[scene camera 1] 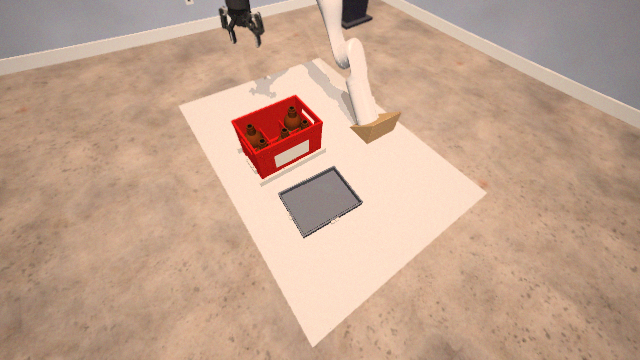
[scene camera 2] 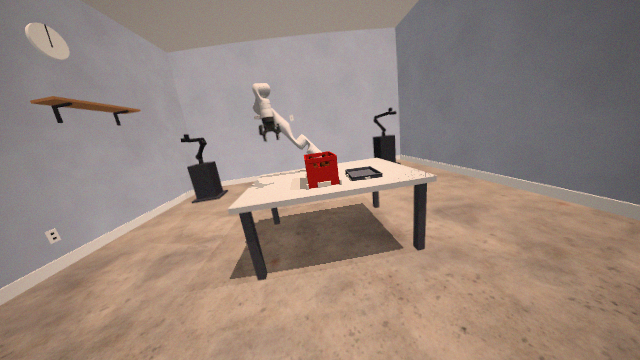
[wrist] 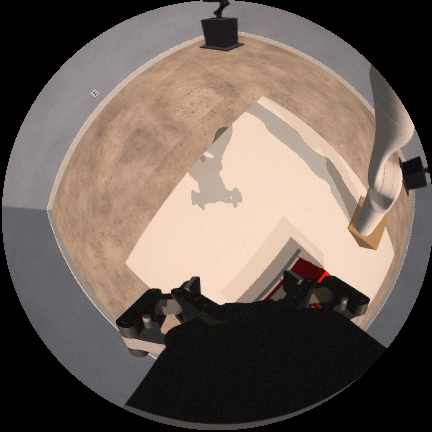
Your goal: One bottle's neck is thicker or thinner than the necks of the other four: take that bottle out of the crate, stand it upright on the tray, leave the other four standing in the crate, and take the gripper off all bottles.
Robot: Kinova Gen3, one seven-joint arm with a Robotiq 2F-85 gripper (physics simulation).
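Places are measured from the arm's base along level axes (x ahead, y left, z up), in centimetres.
Pixels of known places: gripper, fingertip midpoint: [scene camera 1: 246,44] [scene camera 2: 272,140] [wrist: 242,283]; arm's base at its link origin: [scene camera 1: 367,121] [wrist: 364,224].
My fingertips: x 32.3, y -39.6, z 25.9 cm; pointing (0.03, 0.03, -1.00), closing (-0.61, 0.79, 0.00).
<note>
Ahead of a thing's pixels: the offset from my fingertips to its middle. "spot": to the spot under its first point. Level surfaces: height alone.
A red crate @(dx +6.8, dy +27.7, dz -21.7 cm) [scene camera 1: 303,141] [scene camera 2: 322,172] [wrist: 306,268] stands on the table and holds several brown bottles. In the scene camera 1 view, one bottle @(dx -2.3, dy +23.6, dz -21.9 cm) [scene camera 1: 292,120] stands at the back right and another bottle @(dx +15.5, dy +22.6, dz -21.9 cm) [scene camera 1: 253,136] at the left; a bottle @(dx +6.7, dy +31.8, dz -21.9 cm) [scene camera 1: 284,133], a bottle @(dx -1.7, dy +32.8, dz -21.9 cm) [scene camera 1: 304,124] and a bottle @(dx +15.8, dy +31.5, dz -21.9 cm) [scene camera 1: 262,144] show their necks along the near side. I cannot tell which neck differs. The grey tray @(spot: dx +9.1, dy +56.3, dz -30.0 cm) [scene camera 1: 320,201] [scene camera 2: 363,173] lies beside the crate and bears no bottle. My gripper [scene camera 1: 245,44] [scene camera 2: 271,138] [wrist: 242,283] is open and empty, high above the table and apart from the crate.
The white table @(dz -30.5 cm) [scene camera 1: 400,210] [scene camera 2: 280,192] carries the crate and tray. The arm's base stands on a tan wedge block [scene camera 1: 376,129] [wrist: 367,238] at the table's edge. Dark pedestals [scene camera 2: 205,180] [scene camera 2: 384,148] [wrist: 220,34] stand on the floor away from the table.
</note>
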